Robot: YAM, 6 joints.
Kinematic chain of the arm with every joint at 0, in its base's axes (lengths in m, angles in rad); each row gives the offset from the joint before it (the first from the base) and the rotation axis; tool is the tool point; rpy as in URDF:
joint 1: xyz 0 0 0.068 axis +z
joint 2: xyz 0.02 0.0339 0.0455 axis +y
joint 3: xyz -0.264 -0.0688 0 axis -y
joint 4: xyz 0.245 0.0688 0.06 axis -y
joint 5: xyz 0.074 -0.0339 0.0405 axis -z
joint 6: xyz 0.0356 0 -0.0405 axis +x
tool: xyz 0 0 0 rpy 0 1.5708 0
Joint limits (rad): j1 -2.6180..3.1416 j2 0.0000..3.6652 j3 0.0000..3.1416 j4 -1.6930..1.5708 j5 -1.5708..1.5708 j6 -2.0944..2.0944
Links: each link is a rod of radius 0.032 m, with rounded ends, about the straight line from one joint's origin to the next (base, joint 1, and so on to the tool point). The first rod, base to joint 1, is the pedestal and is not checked.
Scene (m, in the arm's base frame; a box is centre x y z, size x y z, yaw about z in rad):
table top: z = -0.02
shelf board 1: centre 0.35 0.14 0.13 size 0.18 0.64 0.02 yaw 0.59
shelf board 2: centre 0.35 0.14 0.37 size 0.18 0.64 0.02 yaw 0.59
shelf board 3: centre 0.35 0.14 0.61 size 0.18 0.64 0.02 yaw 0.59
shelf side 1: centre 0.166 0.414 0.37 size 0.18 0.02 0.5 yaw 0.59
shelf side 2: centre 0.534 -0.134 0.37 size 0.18 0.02 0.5 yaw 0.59
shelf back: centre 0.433 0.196 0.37 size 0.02 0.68 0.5 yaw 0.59
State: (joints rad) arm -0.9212 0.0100 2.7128 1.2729 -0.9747 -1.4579
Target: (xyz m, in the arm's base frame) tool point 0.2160 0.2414 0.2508
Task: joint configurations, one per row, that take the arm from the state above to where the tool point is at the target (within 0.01 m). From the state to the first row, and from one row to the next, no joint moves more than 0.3 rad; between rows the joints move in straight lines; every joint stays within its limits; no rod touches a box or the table.
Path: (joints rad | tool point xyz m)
1: -0.6997 0.1280 2.4152 1.2149 -1.0093 -1.4579 | -0.3899 0.3676 0.2598
2: -0.4781 0.2460 2.1177 1.1569 -1.0439 -1.4579 | -0.3919 0.2377 0.4044
3: -0.2566 0.3639 1.8201 1.0989 -1.0785 -1.4579 | -0.3151 0.1151 0.5080
4: -0.0351 0.4819 1.5225 1.0409 -1.1130 -1.4579 | -0.1844 0.0384 0.5558
5: 0.1865 0.5999 1.2249 0.9830 -1.1476 -1.4579 | -0.0430 0.0249 0.5431
6: 0.4080 0.7179 0.9274 0.9250 -1.1822 -1.4579 | 0.0652 0.0641 0.4761
7: 0.6295 0.8358 0.6298 0.8670 -1.2168 -1.4579 | 0.1123 0.1231 0.3710
8: 0.8510 0.9538 0.3322 0.8090 -1.2514 -1.4579 | 0.0966 0.1614 0.2508
9: 0.7970 1.2504 0.5577 0.7837 -1.1747 -1.4579 | 0.1520 0.2025 0.2617
10: 0.7429 1.5470 0.7832 0.7583 -1.0981 -1.4579 | 0.2160 0.2414 0.2508

